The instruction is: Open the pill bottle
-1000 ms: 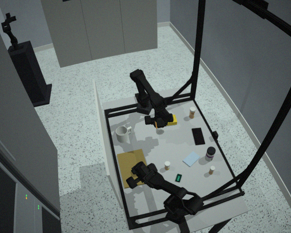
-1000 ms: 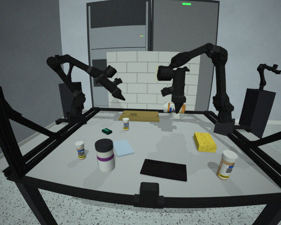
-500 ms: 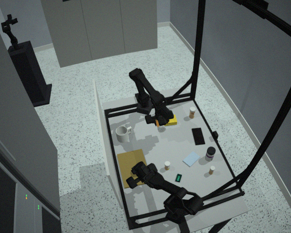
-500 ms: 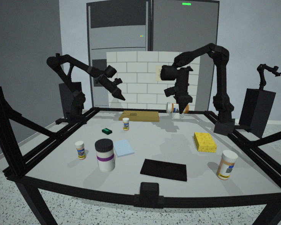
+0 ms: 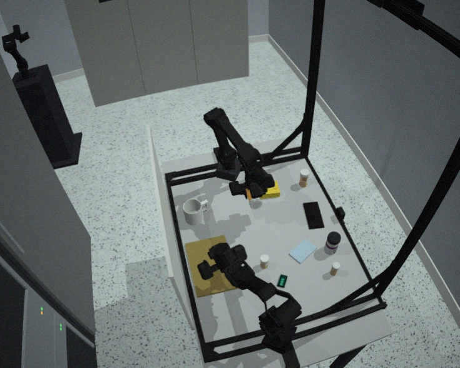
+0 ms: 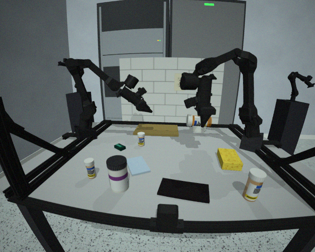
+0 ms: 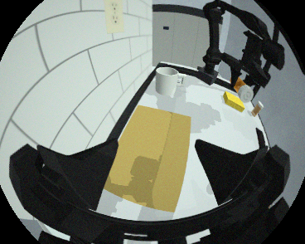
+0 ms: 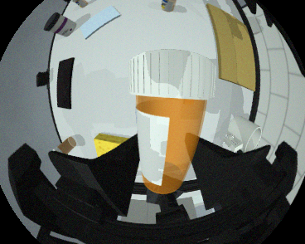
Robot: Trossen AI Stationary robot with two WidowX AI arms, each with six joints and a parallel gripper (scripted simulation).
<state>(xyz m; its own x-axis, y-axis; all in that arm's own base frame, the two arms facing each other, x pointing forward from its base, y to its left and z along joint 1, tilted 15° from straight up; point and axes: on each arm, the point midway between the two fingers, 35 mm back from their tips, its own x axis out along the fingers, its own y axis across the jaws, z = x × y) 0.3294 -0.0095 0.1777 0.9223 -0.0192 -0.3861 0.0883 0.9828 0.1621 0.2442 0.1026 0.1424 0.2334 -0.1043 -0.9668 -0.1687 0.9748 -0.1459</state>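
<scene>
Right now my left hand is 280 mm to the left of the pill bottle, 220 mm past it and 20 mm above it. Round my left hand: blue pad 370 mm behind, 150 mm below, 40 mm to the right; then cardboard sheet 150 mm below, 60 mm to the right, 30 mm ahead; then black mat 480 mm behind, 210 mm to the right, 150 mm below.
Right now my right hand is 1 cm past the pill bottle, 1 cm to the right of it and 2 cm above it. Also, from my right hand: blue pad: 17 cm behind, 25 cm to the left, 15 cm below; then cardboard sheet: 23 cm ahead, 23 cm to the left, 15 cm below; then black mat: 28 cm behind, 8 cm to the left, 15 cm below.
</scene>
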